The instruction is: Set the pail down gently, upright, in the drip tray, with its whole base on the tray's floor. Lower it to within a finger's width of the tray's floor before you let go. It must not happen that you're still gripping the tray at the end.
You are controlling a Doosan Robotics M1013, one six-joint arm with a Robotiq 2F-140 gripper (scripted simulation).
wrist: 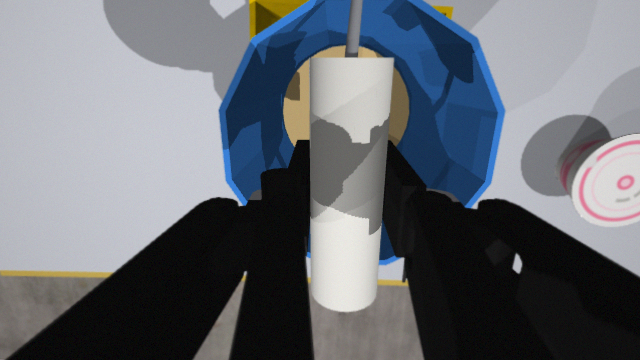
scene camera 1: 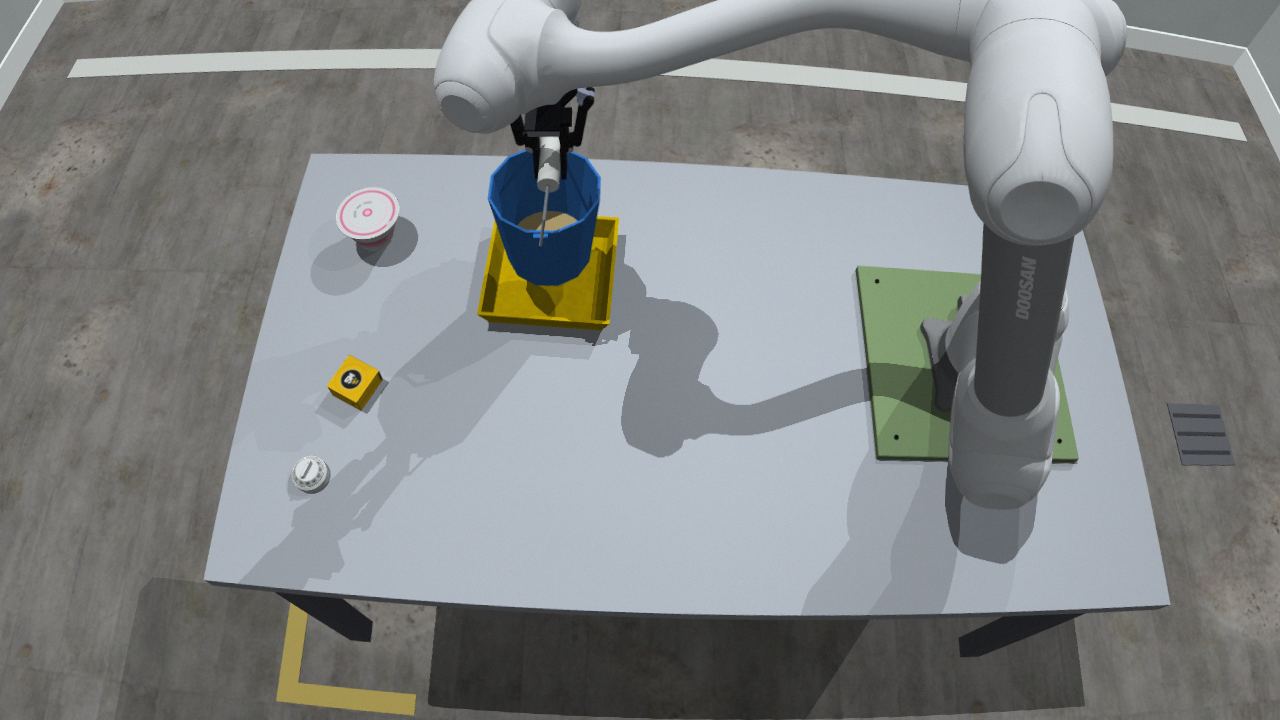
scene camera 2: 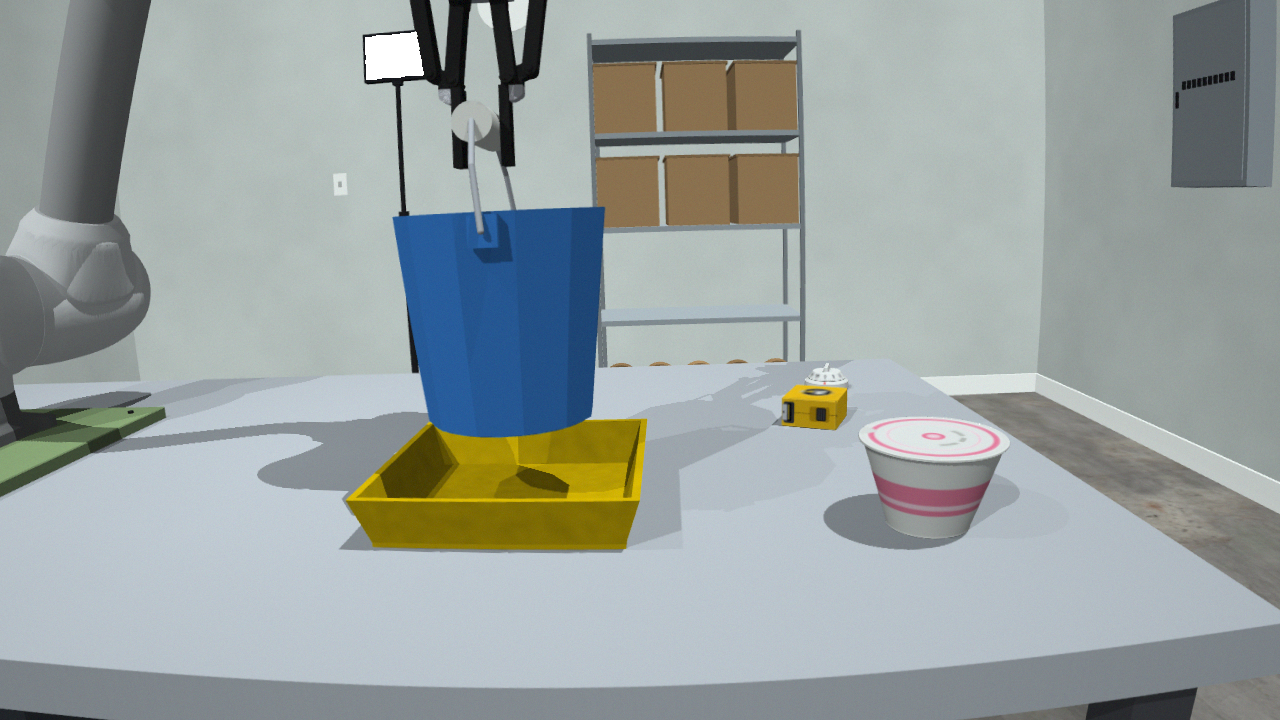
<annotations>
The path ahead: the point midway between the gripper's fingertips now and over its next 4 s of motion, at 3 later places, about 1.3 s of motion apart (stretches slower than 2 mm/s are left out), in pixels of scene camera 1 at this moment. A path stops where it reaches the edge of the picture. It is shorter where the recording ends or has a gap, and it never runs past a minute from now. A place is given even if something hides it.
My gripper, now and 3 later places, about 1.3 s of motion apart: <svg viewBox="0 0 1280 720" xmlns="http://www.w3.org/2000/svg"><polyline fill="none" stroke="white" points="551,172 552,190 553,202 552,194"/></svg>
</annotations>
